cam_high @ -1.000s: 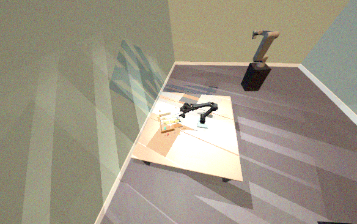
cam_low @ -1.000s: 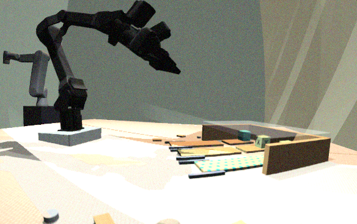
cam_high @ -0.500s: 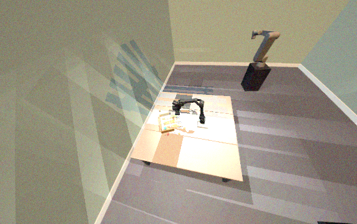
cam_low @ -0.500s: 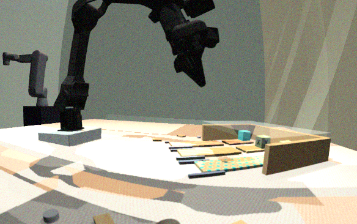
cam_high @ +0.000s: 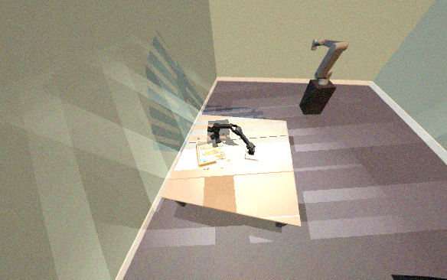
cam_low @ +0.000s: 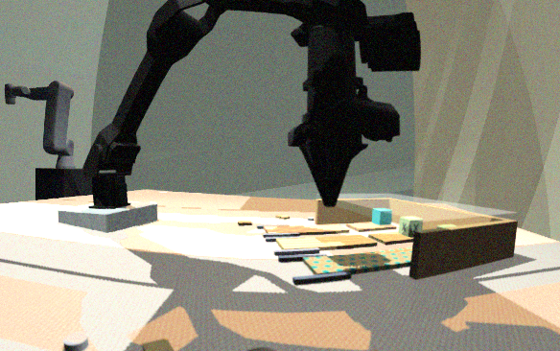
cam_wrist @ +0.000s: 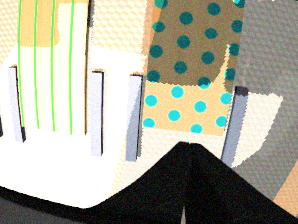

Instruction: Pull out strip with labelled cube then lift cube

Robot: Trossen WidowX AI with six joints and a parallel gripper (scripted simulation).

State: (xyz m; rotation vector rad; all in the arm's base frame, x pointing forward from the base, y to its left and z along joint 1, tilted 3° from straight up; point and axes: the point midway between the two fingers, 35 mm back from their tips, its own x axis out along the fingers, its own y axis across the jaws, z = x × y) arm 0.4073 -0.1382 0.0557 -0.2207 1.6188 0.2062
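Now: gripper tip 10 cm short of the dotted strip, 7 cm above it and 2 cm to the right of it.
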